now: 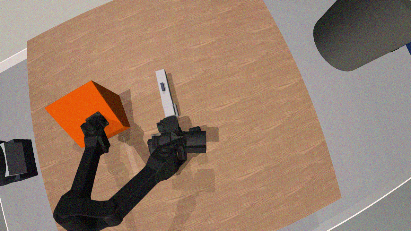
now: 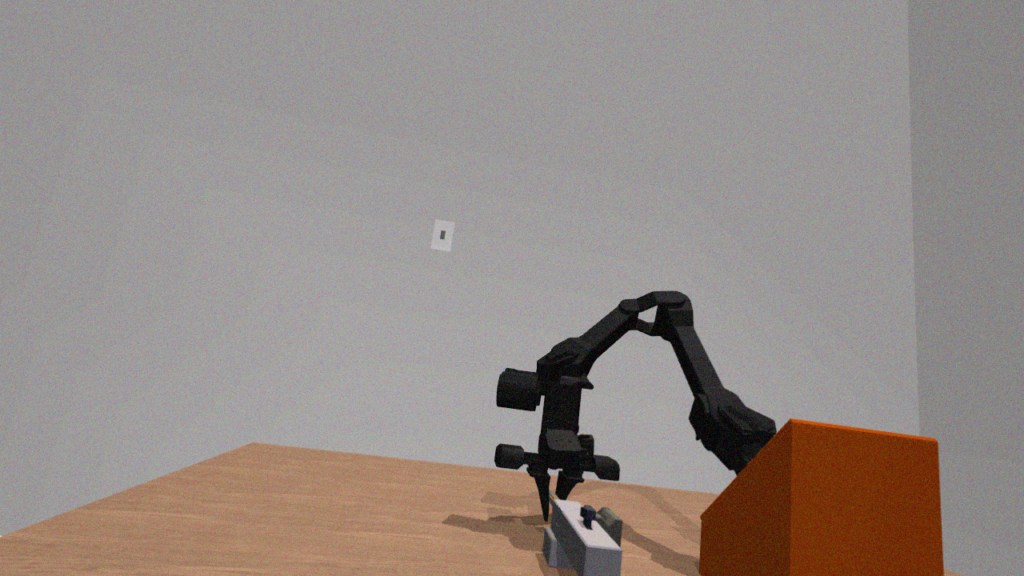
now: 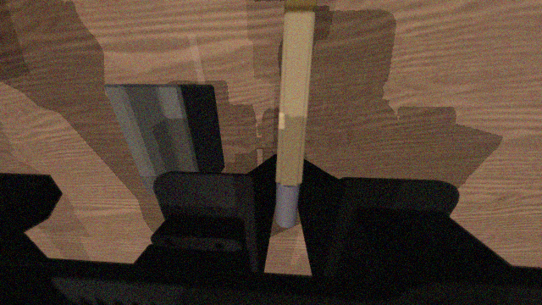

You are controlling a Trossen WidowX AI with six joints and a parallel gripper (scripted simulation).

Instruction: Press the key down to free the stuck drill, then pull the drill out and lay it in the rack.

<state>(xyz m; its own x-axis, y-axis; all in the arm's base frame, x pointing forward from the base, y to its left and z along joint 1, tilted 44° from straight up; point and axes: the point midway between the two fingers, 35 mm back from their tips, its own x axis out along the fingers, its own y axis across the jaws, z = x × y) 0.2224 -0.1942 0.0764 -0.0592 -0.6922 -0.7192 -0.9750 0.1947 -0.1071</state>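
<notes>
The drill lies 10 mm ahead of my gripper tip, 40 mm to the left of it and 30 mm above it. The rest, counted from my gripper tip: dark rack: 70 mm behind, 30 mm to the left; then dark key: 40 mm ahead, 200 mm to the left, 40 mm above; then grey block: 40 mm ahead, 180 mm to the left, 30 mm above.
</notes>
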